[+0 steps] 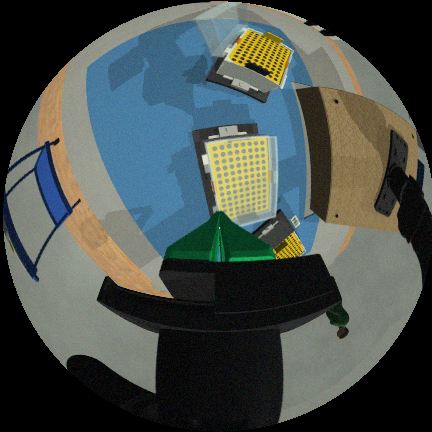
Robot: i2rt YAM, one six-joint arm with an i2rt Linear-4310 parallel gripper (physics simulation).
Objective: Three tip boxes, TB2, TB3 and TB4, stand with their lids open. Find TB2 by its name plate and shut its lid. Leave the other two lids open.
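Seen in the pictures: gripper, fingertip midpoint: (pixel 218 216); arm's base, link origin: (pixel 393 175).
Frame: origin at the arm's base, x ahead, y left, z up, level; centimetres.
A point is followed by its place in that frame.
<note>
The middle tip box (pixel 241 177) @(x 32.4, y 5.6, z -11.6 cm) has a yellow rack that looks pale under its clear lid (pixel 273 175) @(x 27.9, y 5.7, z -11.6 cm). The lid lies over the rack; I cannot tell whether it is fully seated. The far tip box (pixel 262 57) @(x 27.2, y -13.1, z -13.6 cm) has its clear lid (pixel 220 30) standing up at its far left side. The third tip box (pixel 290 246) @(x 18.8, y 23.8, z -13.6 cm) is at the lower right, partly hidden by my gripper, and its lid cannot be made out. The name plates are too small to read. My gripper (pixel 218 216) @(x 36.2, y 7.3, z -6.9 cm) is shut and empty, its green tips at the near edge of the middle box.
The boxes are on a blue mat (pixel 130 130) @(x 46.9, y -3.1, z -19.3 cm). A brown wooden block (pixel 367 165) @(x 6.7, y 1.3, z -6.5 cm) with a black plate and a dark arm stands to the right. A blue-framed object (pixel 52 185) is beyond the wooden table edge (pixel 52 107) at the left.
</note>
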